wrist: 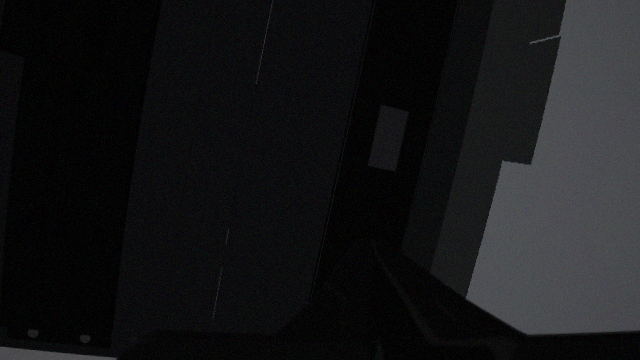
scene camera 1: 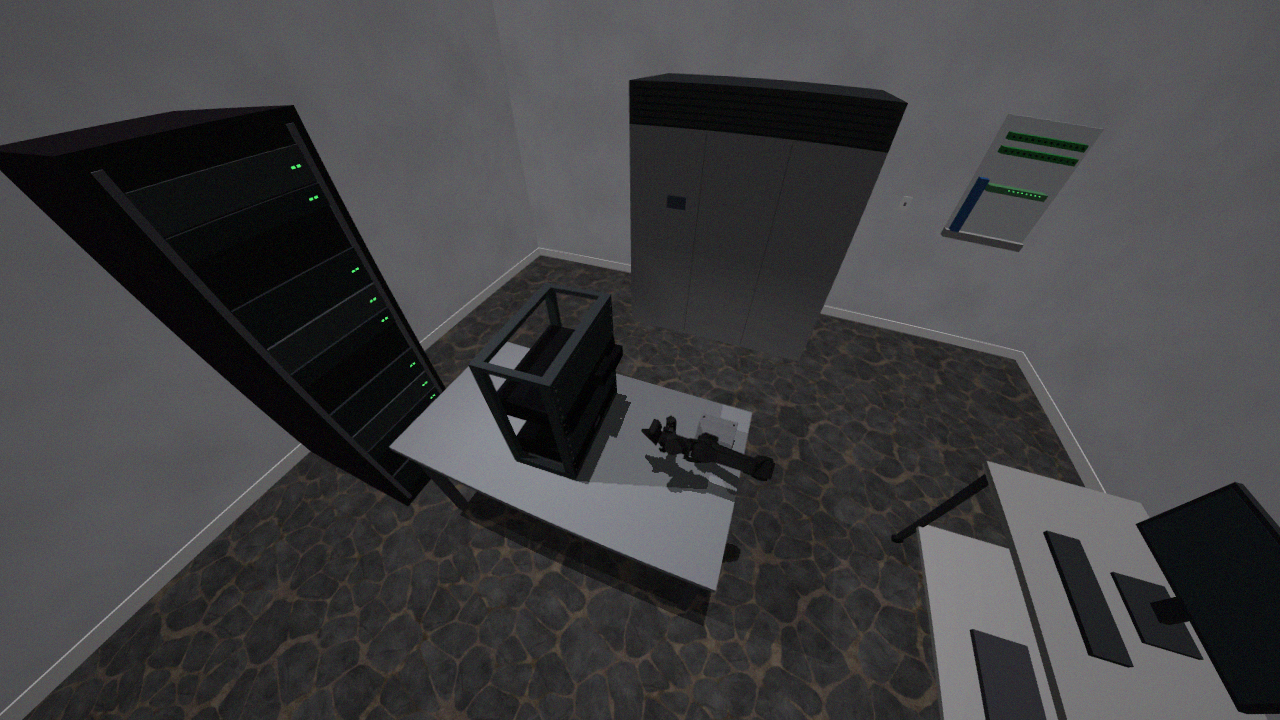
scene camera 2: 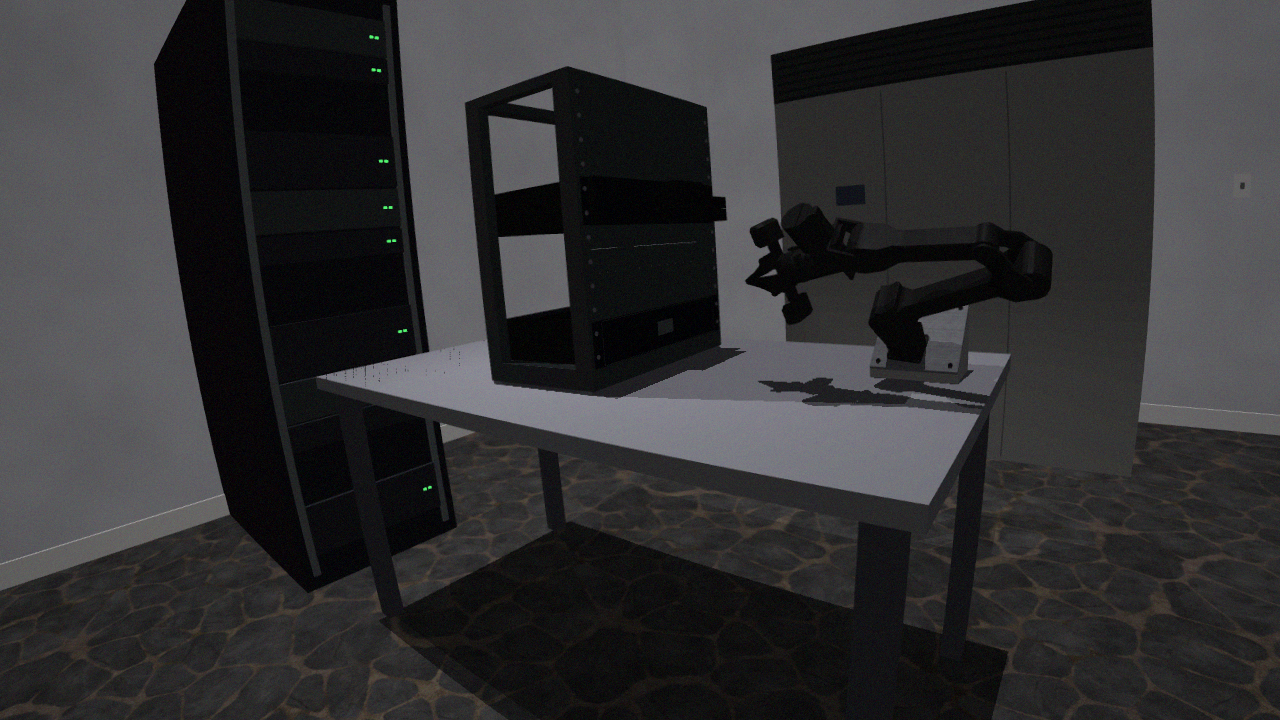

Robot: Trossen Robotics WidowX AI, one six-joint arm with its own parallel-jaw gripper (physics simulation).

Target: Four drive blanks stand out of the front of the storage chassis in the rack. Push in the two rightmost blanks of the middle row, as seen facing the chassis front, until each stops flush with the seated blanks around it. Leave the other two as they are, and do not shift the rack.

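Places are measured from the arm's base along level axes (x ahead, y left, z up), in centimetres.
Pixels of known places: gripper, fingertip midpoint: (wrist: 369,252) (scene camera 1: 641,430) (scene camera 2: 746,281); arm's base at its link origin: (scene camera 1: 709,441) (scene camera 2: 908,347).
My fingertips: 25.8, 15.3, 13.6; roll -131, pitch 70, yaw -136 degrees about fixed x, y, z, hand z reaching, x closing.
For each thing: its middle in the pictures, then the offset to it from my fingertips, as dx, dy, dz. "pt": a spot on its surface instead. Level surfaces: height alone.
- dark block at a spot on its surface: (scene camera 2: 719,208) pt +20.6, -21.9, +15.5
- lower unit at a spot on its surface: (wrist: 360,205) pt +21.8, +4.9, -8.5
- grey label at a spot on its surface: (wrist: 388,138) (scene camera 2: 665,326) pt +22.6, -2.0, -9.9
- plain panel at a spot on its surface: (wrist: 240,165) (scene camera 2: 647,266) pt +22.0, +3.2, +3.5
- table at its surface level: dz -19.1
The rack (scene camera 1: 580,338) (scene camera 2: 573,295) stands upright on the table. The storage chassis (scene camera 2: 646,200) (wrist: 75,175) is a black band across its front. A dark block (scene camera 2: 719,208) stands out at the far end of that band in scene camera 2; it is too dark to tell single blanks or rows, there or in the wrist view. My gripper (scene camera 1: 646,433) (scene camera 2: 750,282) (wrist: 369,252) is shut and empty. It is in front of the rack, apart from it and lower than the chassis, pointing at the rack's front. In the wrist view its fingertips overlap the black lower unit.
The lower unit (scene camera 2: 626,335) (wrist: 360,205) bears a grey label (scene camera 2: 665,325) (wrist: 388,138). A plain panel (scene camera 2: 644,264) (wrist: 240,165) lies between it and the chassis. The table (scene camera 1: 617,523) (scene camera 2: 716,429) carries rack and arm. A tall server cabinet (scene camera 1: 295,358) (scene camera 2: 201,268) stands behind the rack.
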